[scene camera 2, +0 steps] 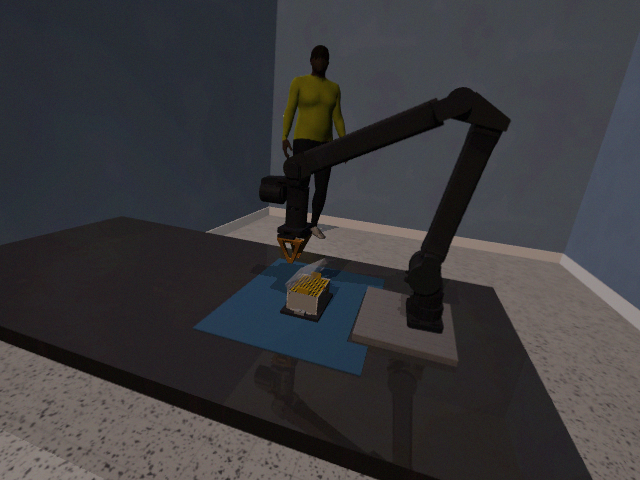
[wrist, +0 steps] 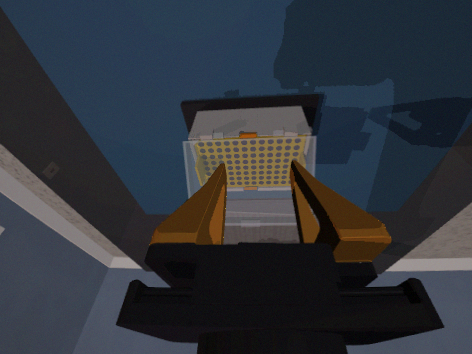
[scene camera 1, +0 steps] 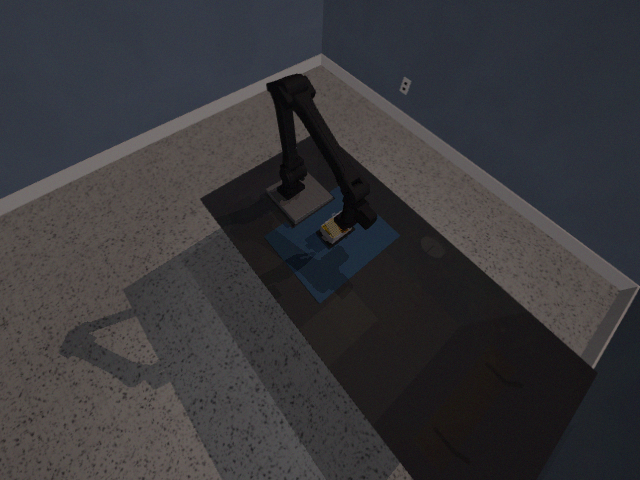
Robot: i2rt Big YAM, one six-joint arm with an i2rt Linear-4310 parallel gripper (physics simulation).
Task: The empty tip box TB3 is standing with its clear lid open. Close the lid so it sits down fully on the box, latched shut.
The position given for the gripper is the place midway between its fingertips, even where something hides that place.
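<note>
The gripper appears at (scene camera 2: 293,260). The wrist view contains the gripper as well (wrist: 257,168), together with a clear lid (wrist: 259,193).
</note>
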